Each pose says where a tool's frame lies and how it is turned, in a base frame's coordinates. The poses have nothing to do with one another.
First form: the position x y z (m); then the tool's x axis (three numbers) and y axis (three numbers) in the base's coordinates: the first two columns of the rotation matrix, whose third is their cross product.
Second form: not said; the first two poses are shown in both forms.
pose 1, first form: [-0.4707, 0.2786, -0.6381, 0.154, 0.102, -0.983, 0.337, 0.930, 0.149]
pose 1, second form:
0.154, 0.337, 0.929
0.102, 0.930, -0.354
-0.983, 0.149, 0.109
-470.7, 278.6, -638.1

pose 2, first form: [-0.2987, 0.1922, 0.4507, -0.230, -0.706, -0.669, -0.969, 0.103, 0.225]
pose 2, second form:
-0.230, -0.969, -0.090
-0.706, 0.103, 0.700
-0.669, 0.225, -0.708
-298.7, 192.2, 450.7

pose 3, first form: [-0.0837, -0.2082, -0.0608, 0.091, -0.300, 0.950, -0.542, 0.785, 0.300]
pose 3, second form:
0.091, -0.542, -0.836
-0.300, 0.785, -0.542
0.950, 0.300, -0.091
-83.7, -208.2, -60.8

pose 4, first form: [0.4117, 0.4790, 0.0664, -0.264, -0.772, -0.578, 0.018, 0.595, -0.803]
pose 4, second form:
-0.264, 0.018, 0.964
-0.772, 0.595, -0.222
-0.578, -0.803, -0.143
411.7, 479.0, 66.4

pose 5, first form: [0.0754, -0.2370, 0.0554, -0.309, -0.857, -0.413, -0.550, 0.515, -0.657]
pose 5, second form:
-0.309, -0.550, 0.776
-0.857, 0.515, 0.024
-0.413, -0.657, -0.630
75.4, -237.0, 55.4

